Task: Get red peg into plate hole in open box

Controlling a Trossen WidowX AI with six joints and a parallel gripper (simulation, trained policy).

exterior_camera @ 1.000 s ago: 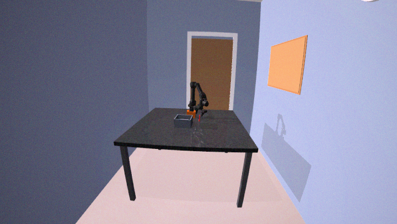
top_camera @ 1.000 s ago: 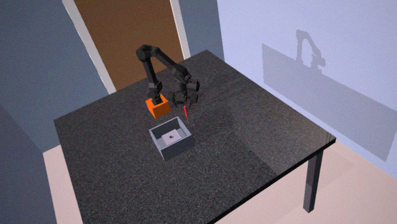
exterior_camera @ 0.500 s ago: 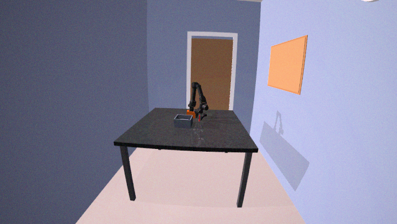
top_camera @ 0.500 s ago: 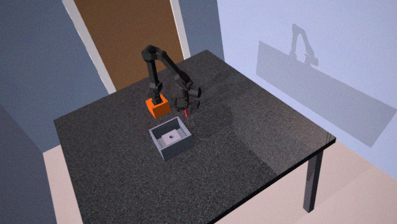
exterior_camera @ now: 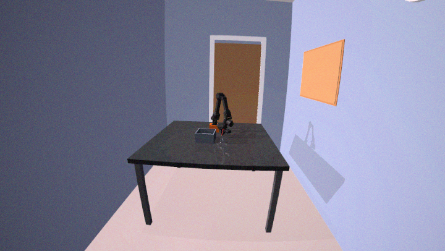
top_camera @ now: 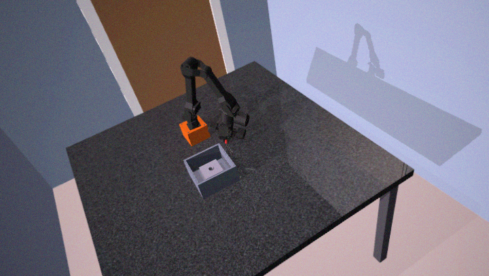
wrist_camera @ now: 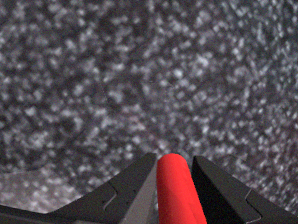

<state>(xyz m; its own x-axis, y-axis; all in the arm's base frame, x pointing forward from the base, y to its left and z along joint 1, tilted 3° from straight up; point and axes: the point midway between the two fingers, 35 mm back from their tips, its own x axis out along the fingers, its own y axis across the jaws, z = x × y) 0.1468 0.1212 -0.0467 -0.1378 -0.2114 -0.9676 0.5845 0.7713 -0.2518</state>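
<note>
Now: gripper tip 18 cm short of the pale plate, 14 cm to the left of it and 4 cm below it. Also, from my gripper tip: grey box (18 cm ahead, 14 cm to the right, 2 cm above); then red peg (1 cm to the left, 3 cm above).
</note>
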